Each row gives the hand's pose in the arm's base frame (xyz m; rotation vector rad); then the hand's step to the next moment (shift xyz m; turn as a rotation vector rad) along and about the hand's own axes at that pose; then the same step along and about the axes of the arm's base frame.
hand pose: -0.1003 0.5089 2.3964 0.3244 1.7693 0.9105
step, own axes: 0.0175 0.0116 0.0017 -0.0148 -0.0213 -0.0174
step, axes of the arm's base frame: -0.0078 0.0192 -0.0040 -0.0054 -0.0307 -0.0026
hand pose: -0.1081 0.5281 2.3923 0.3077 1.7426 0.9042
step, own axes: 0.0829 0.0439 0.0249 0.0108 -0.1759 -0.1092
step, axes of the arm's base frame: -0.0182 0.0904 -0.0303 -0.0627 -0.1580 -0.1187
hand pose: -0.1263 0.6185 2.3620 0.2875 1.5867 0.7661
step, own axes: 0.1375 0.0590 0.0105 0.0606 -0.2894 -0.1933
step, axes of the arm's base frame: -0.0294 0.1287 -0.0712 -0.1240 -0.2387 -0.2290
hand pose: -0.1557 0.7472 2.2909 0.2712 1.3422 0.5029
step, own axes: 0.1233 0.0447 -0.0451 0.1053 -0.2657 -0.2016
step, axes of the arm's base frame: -0.0348 0.0952 -0.0947 -0.1301 -0.1970 -0.2581
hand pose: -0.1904 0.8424 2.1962 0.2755 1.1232 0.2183
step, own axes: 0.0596 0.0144 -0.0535 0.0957 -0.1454 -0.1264
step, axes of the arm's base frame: -0.0242 0.0378 -0.0679 -0.0699 -0.0943 -0.1803
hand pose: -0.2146 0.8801 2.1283 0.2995 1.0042 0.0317
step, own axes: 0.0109 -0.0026 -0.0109 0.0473 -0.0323 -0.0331
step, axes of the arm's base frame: -0.0035 0.0018 -0.0151 -0.0057 -0.0155 -0.0641
